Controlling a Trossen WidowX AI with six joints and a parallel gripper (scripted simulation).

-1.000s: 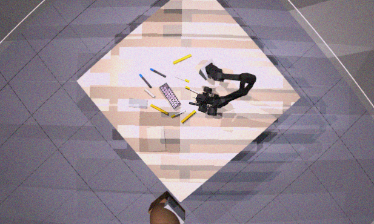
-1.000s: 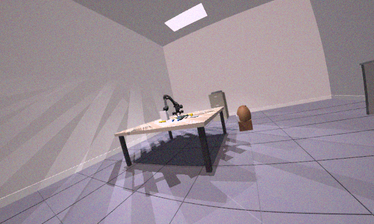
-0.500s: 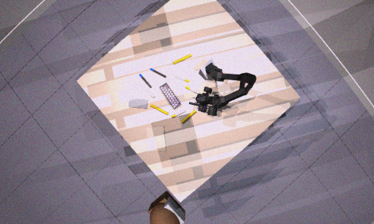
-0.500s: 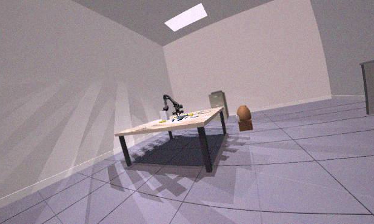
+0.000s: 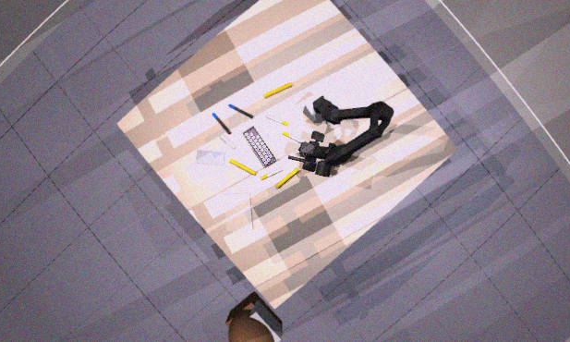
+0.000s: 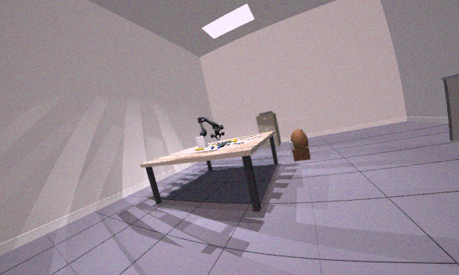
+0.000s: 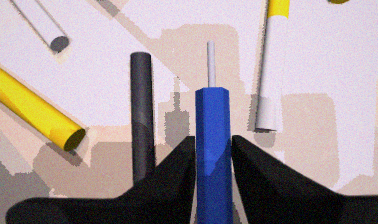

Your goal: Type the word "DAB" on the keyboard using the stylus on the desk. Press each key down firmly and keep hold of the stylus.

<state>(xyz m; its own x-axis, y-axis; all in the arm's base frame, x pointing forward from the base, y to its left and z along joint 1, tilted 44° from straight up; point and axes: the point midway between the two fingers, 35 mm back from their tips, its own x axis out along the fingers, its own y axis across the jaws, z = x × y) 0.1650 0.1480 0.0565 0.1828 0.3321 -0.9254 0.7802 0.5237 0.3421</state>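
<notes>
The D key is 190 mm ahead of my gripper tip, 60 mm to the right of it and 40 mm below it. Also, from my gripper tip: white sheet 460 mm ahead, 60 mm to the left, 50 mm below; then blue stylus 10 mm to the right, 10 mm ahead; then yellow marker 150 mm ahead, 60 mm to the left, 40 mm below.
</notes>
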